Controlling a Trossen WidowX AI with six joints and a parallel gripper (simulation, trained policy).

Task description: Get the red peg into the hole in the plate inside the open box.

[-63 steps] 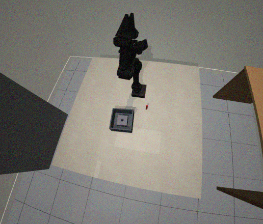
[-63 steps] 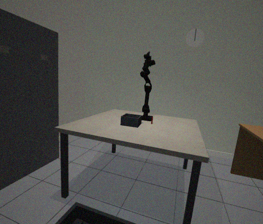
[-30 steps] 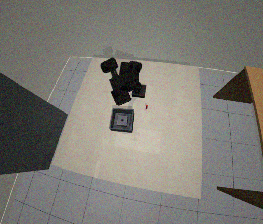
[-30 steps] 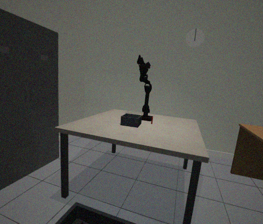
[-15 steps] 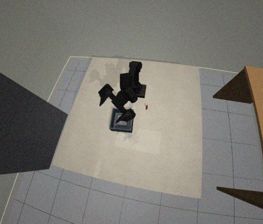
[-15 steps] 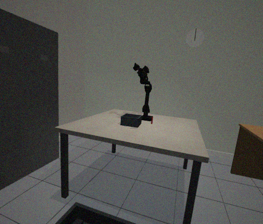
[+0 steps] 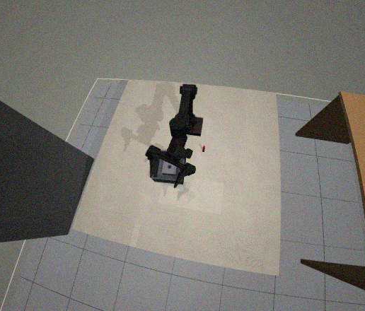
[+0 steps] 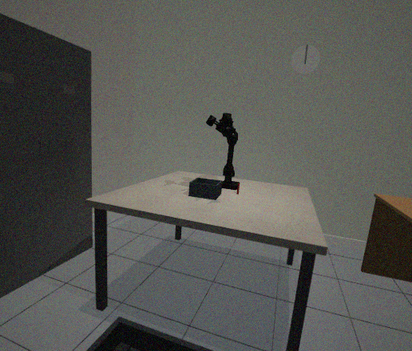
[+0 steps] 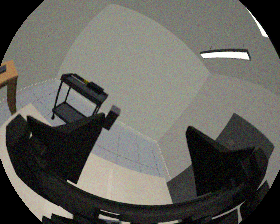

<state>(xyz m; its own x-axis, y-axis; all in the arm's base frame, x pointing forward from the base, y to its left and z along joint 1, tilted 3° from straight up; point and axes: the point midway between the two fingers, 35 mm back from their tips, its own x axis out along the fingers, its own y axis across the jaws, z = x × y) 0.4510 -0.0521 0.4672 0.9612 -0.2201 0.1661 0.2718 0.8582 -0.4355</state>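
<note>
My gripper tip is 33 cm past the red peg, 15 cm to the right of it and 45 cm above it. Round my gripper tip: dark box: 19 cm behind, 6 cm to the right, 46 cm below; then grey plate: 19 cm behind, 6 cm to the right, 44 cm below.
</note>
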